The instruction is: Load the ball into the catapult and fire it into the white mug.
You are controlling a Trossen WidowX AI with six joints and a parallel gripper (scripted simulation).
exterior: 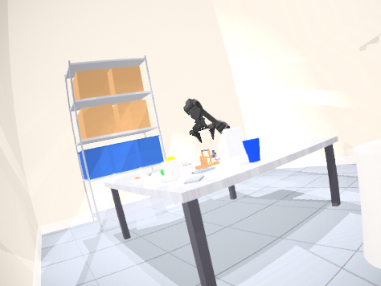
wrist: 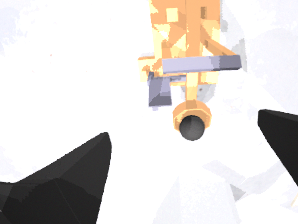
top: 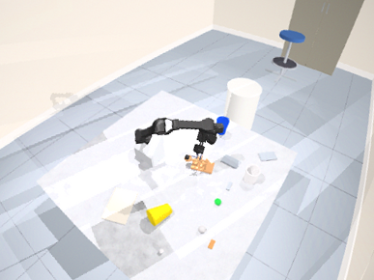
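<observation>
The dark ball is 9 cm below my gripper tip, 6 cm behind it and 4 cm to the right of it. Round my gripper tip: white mug (34 cm ahead, 13 cm below, 10 cm to the left); then green ball (27 cm ahead, 17 cm to the right, 13 cm below); then orange catapult (10 cm below, 1 cm to the right).
</observation>
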